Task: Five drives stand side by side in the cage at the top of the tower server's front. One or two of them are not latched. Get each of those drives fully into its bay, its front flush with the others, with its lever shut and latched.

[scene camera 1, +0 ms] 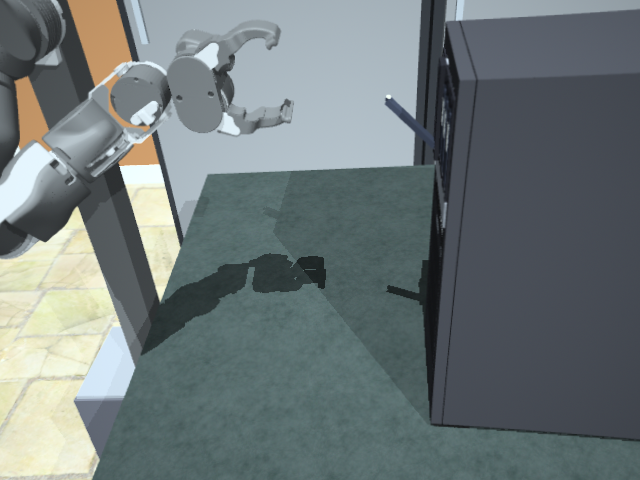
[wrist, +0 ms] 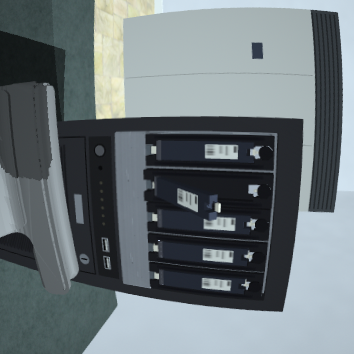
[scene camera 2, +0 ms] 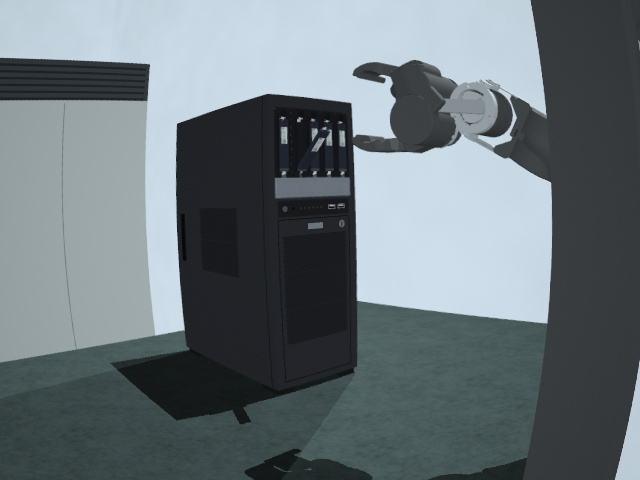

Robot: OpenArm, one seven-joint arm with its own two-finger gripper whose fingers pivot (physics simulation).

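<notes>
The tower server [scene camera 1: 542, 248] [scene camera 2: 224, 170] [wrist: 290, 200] stands upright with five drives side by side in its top cage. The second drive from the left in scene camera 2 has its lever [scene camera 1: 410, 121] [scene camera 2: 313, 149] [wrist: 186, 196] swung out, slanting up and away from the front. Whether that drive's body is flush is hard to tell. The leftmost drive [scene camera 2: 283, 149] [wrist: 182, 150] and the three on the right, such as the rightmost drive [scene camera 2: 342, 152] [wrist: 182, 280], have levers folded shut. My gripper [scene camera 1: 280, 77] [scene camera 2: 356, 107] is partly open and empty, in front of the cage, apart from the lever.
The tower stands on a green table top [scene camera 1: 248, 382] [scene camera 2: 444, 361]. A pale cabinet [scene camera 2: 103, 217] [wrist: 215, 50] with a dark slatted top stands beyond it. A dark upright post [scene camera 1: 111, 227] [scene camera 2: 584, 232] stands near the arm. One grey finger covers the left of the wrist view.
</notes>
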